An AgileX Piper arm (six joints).
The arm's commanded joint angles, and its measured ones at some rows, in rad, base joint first. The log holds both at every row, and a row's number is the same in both.
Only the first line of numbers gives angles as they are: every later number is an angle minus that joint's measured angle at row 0.
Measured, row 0: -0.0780, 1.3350, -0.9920, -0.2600, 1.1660, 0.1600
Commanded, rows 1 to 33: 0.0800, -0.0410, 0.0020, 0.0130, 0.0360, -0.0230; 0.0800, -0.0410, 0.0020, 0.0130, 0.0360, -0.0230; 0.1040, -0.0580, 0.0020, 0.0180, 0.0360, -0.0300; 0.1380, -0.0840, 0.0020, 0.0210, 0.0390, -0.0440; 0.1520, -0.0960, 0.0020, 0.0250, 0.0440, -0.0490; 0.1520, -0.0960, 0.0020, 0.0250, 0.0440, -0.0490; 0.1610, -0.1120, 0.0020, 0.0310, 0.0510, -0.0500; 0.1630, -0.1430, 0.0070, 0.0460, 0.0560, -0.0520; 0.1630, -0.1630, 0.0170, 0.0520, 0.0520, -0.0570; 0.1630, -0.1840, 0.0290, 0.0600, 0.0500, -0.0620; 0.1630, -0.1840, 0.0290, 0.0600, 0.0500, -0.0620; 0.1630, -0.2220, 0.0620, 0.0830, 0.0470, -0.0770; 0.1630, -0.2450, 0.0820, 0.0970, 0.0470, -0.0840; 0.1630, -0.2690, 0.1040, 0.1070, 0.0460, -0.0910; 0.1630, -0.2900, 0.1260, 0.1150, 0.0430, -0.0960; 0.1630, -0.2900, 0.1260, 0.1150, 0.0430, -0.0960; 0.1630, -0.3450, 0.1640, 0.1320, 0.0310, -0.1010; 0.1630, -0.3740, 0.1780, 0.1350, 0.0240, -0.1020; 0.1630, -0.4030, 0.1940, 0.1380, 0.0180, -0.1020; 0.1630, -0.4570, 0.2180, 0.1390, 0.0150, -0.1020; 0.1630, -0.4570, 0.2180, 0.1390, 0.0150, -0.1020; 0.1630, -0.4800, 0.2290, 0.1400, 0.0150, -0.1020; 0.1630, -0.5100, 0.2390, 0.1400, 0.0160, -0.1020; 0.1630, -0.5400, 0.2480, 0.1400, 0.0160, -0.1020; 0.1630, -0.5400, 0.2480, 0.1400, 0.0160, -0.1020; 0.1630, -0.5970, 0.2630, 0.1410, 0.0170, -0.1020; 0.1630, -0.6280, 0.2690, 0.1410, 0.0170, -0.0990; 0.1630, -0.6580, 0.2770, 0.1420, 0.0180, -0.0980; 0.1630, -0.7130, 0.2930, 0.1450, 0.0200, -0.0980; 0.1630, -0.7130, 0.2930, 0.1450, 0.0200, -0.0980; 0.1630, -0.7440, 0.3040, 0.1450, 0.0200, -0.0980; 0.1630, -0.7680, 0.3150, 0.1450, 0.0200, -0.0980; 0.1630, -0.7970, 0.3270, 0.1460, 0.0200, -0.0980
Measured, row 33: 0.1600, -0.7360, 0.2970, 0.1420, 0.0260, -0.0930
